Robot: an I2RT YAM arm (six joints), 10 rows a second.
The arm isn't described. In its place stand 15 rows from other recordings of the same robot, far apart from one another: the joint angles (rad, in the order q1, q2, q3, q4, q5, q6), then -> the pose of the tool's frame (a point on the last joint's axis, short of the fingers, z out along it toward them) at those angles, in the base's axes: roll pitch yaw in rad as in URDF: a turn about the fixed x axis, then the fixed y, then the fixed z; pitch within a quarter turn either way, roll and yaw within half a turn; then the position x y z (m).
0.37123 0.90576 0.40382 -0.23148 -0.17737 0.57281 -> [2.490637 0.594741 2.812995 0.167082 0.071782 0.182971]
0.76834 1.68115 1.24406 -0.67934 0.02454 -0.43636 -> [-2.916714 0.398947 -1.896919 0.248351 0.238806 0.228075]
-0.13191 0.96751 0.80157 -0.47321 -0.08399 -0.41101 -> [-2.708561 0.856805 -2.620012 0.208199 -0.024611 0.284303]
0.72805 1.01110 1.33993 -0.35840 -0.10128 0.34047 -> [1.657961 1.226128 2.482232 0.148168 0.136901 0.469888]
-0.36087 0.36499 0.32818 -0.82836 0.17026 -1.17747 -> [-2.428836 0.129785 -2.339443 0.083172 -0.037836 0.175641]
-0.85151 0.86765 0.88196 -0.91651 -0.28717 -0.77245 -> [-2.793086 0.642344 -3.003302 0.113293 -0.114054 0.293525]
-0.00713 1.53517 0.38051 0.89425 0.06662 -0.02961 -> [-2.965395 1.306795 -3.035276 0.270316 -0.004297 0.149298]
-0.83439 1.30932 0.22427 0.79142 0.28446 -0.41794 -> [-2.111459 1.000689 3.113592 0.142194 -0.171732 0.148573]
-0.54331 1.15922 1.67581 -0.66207 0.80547 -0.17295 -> [-1.923001 1.275392 3.020197 0.153989 -0.122992 0.514332]
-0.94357 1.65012 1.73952 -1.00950 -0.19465 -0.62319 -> [-2.856769 0.620810 2.978981 0.208388 -0.275749 0.371636]
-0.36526 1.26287 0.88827 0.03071 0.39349 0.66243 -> [2.149045 0.964630 1.282559 0.266526 -0.116538 0.295243]
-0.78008 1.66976 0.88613 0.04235 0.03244 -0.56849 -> [-2.589675 0.655808 3.107795 0.242876 -0.241931 0.171784]
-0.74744 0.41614 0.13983 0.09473 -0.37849 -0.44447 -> [-2.004156 1.159711 -2.335167 0.108633 -0.082748 0.191769]
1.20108 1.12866 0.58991 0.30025 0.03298 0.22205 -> [2.423255 1.251804 -2.718518 0.093094 0.236972 0.252028]
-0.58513 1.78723 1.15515 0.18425 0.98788 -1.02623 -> [-1.814582 0.158411 3.053482 0.312185 -0.242482 0.234471]
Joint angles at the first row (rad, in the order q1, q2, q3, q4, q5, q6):
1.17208 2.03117 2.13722 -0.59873 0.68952 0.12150
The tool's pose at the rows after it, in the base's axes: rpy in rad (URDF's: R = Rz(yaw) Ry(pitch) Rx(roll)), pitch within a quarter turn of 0, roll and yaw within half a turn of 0; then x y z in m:
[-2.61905 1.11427 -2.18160 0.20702 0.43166 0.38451]
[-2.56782 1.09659 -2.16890 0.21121 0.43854 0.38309]
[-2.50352 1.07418 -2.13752 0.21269 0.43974 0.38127]
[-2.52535 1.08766 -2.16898 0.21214 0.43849 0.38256]
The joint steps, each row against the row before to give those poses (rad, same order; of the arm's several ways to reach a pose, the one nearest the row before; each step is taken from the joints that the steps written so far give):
0.00000 0.08964 0.13733 -0.08278 0.02022 0.00115
-0.00038 0.06334 0.10339 -0.06256 0.03776 0.00075
0.00001 0.02248 0.03504 -0.03239 0.03511 -0.01105
0.00038 -0.00608 -0.00567 0.00149 0.00647 0.01869

